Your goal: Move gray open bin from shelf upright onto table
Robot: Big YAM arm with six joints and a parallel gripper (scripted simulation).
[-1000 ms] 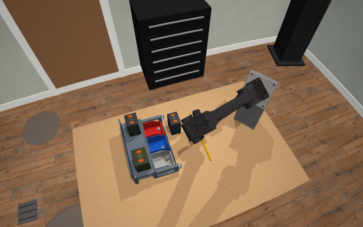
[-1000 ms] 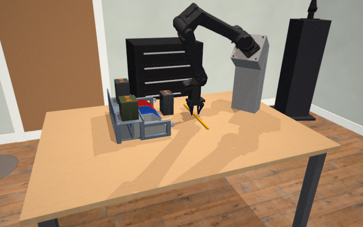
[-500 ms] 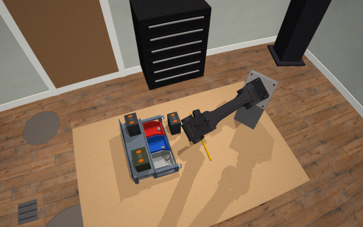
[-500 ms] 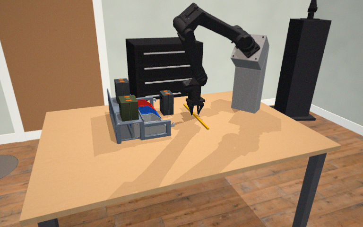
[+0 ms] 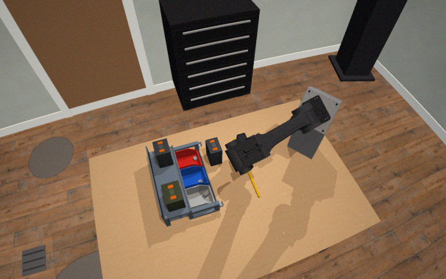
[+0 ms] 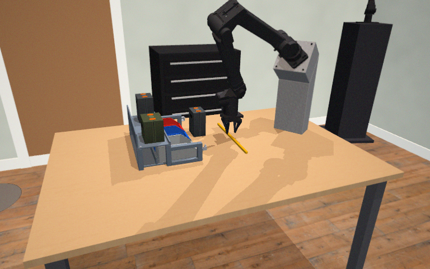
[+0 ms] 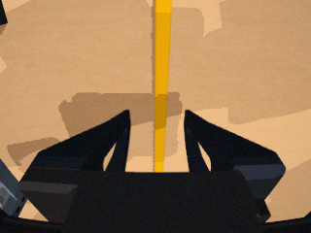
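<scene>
My hand is 10 mm to the left of the yellow bar and 30 mm above it. Also, from my hand: blue bin (300 mm ahead, 70 mm to the left, 10 mm above); then gray open bin (270 mm ahead, 180 mm to the left, 10 mm above); then red bin (330 mm ahead, 40 mm to the right, 10 mm above).
</scene>
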